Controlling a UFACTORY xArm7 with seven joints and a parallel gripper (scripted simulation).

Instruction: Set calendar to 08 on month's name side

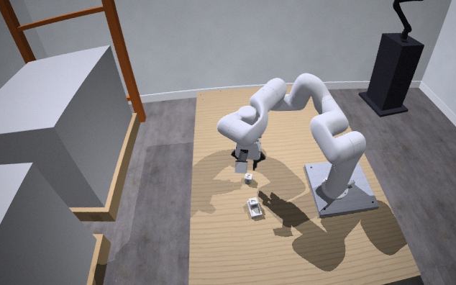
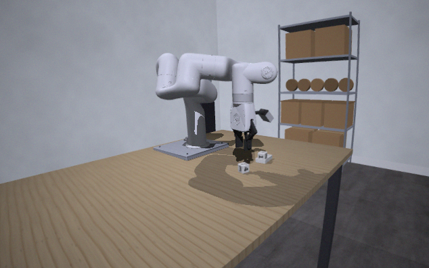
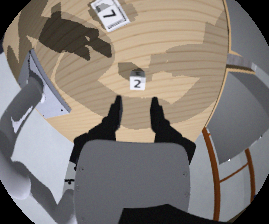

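Right now my hand is 10 cm above the white digit cube. The rest, counted from my hand: white tray (2 cm ahead, 16 cm to the left, 10 cm below).
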